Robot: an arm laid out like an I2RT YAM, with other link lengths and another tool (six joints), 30 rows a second.
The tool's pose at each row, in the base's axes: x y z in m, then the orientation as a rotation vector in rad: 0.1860 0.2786 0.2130 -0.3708 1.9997 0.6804; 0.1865 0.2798 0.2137 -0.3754 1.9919 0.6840; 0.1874 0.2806 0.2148 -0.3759 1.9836 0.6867; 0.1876 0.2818 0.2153 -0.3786 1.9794 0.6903; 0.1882 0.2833 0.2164 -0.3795 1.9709 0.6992; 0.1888 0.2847 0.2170 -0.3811 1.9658 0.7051; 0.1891 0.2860 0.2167 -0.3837 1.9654 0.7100; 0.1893 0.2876 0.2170 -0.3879 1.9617 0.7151; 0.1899 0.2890 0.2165 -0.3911 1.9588 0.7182; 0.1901 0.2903 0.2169 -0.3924 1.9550 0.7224
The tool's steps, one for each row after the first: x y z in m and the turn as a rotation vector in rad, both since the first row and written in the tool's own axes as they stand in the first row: -0.0008 0.0009 0.0008 -0.0054 -0.0055 -0.0037; -0.0022 0.0014 0.0015 -0.0087 -0.0128 -0.0053; -0.0027 0.0024 0.0022 -0.0129 -0.0155 -0.0067; -0.0040 0.0037 0.0030 -0.0207 -0.0225 -0.0058; -0.0048 0.0047 0.0041 -0.0262 -0.0263 -0.0056; -0.0046 0.0055 0.0052 -0.0308 -0.0255 -0.0052; -0.0050 0.0067 0.0062 -0.0366 -0.0272 -0.0066; -0.0048 0.0074 0.0076 -0.0405 -0.0286 -0.0081; -0.0052 0.0084 0.0084 -0.0446 -0.0313 -0.0082
